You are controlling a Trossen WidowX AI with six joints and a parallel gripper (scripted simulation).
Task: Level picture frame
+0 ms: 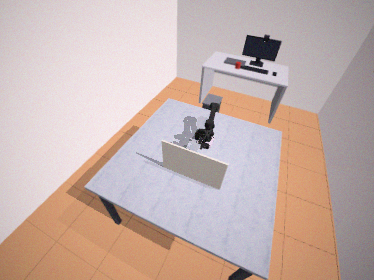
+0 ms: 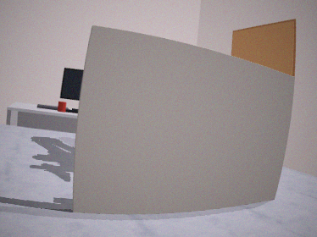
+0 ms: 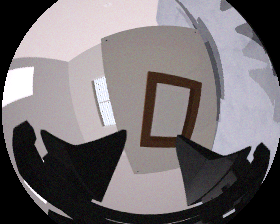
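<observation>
Right now the brown wooden picture frame is 120 mm ahead of my gripper tip, 30 mm to the left of it and 50 mm below it. Also, from my gripper tip: wall panel (130 mm ahead, 20 mm to the left, 60 mm below).
</observation>
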